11 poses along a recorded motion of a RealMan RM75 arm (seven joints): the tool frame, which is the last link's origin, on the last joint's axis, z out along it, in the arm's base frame.
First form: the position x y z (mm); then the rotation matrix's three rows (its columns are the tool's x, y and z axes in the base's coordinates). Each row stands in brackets.
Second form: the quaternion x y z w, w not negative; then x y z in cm. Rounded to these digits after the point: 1 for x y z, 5 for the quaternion.
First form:
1: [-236 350 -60], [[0.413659 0.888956 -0.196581], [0.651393 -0.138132 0.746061], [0.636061 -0.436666 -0.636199]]
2: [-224 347 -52], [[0.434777 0.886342 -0.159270], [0.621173 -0.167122 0.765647], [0.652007 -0.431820 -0.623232]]
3: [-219 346 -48], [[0.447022 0.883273 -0.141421], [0.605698 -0.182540 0.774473], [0.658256 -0.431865 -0.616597]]
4: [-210 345 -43], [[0.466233 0.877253 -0.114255], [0.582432 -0.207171 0.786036], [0.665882 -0.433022 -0.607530]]
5: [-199 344 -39], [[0.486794 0.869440 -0.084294], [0.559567 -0.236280 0.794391], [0.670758 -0.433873 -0.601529]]
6: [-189 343 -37], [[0.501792 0.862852 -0.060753], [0.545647 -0.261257 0.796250], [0.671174 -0.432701 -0.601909]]
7: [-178 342 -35], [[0.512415 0.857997 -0.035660], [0.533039 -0.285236 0.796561], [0.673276 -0.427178 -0.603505]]
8: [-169 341 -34], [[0.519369 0.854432 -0.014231], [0.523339 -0.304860 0.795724], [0.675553 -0.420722 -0.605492]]
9: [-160 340 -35], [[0.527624 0.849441 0.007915], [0.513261 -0.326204 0.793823], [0.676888 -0.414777 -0.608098]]
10: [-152 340 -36], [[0.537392 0.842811 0.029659], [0.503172 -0.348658 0.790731], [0.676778 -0.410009 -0.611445]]
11: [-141 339 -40], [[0.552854 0.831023 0.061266], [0.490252 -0.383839 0.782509], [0.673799 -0.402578 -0.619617]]
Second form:
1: -0.73959 -0.52067 -0.14855 0.39979 -23.6 35.0 -6.0
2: -0.74584 -0.50531 -0.16516 0.40138 -22.4 34.7 -5.2
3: -0.74936 -0.49675 -0.17243 0.40246 -21.9 34.6 -4.8
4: -0.75514 -0.48325 -0.18262 0.40359 -21.0 34.5 -4.3
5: -0.76233 -0.46863 -0.19233 0.40280 -19.9 34.4 -3.9
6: -0.76892 -0.45795 -0.19847 0.39957 -18.9 34.3 -3.7
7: -0.77478 -0.44885 -0.20574 0.39487 -17.8 34.2 -3.5
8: -0.77938 -0.44195 -0.21213 0.39020 -16.9 34.1 -3.4
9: -0.78453 -0.43424 -0.21822 0.38514 -16.0 34.0 -3.5
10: -0.79017 -0.42585 -0.22351 0.37990 -15.2 34.0 -3.6
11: -0.79942 -0.41320 -0.22987 0.37061 -14.1 33.9 -4.0
